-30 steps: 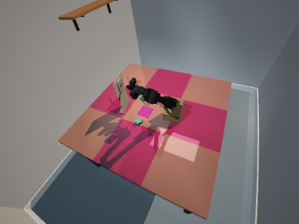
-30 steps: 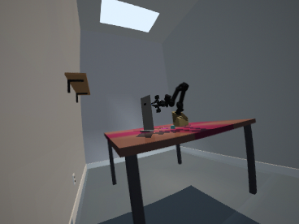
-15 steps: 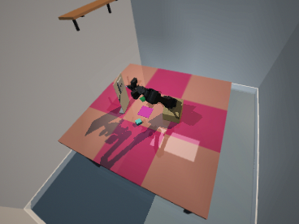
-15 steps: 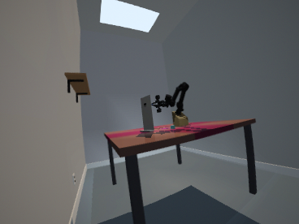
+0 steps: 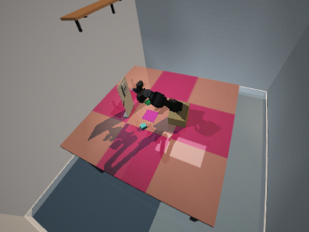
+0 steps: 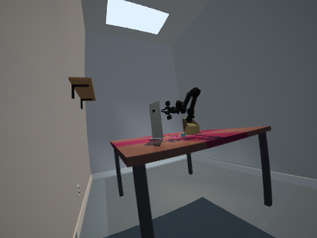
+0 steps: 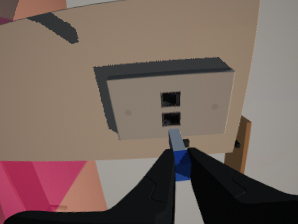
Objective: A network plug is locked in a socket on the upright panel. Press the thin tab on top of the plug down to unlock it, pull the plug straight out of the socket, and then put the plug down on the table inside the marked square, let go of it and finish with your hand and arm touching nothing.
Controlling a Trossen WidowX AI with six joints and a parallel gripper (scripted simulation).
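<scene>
My gripper tip is 11 cm above the pale panel and 9 cm short of it. The rest, counted from my gripper tip: grey network plug (right at my gripper tip).
</scene>
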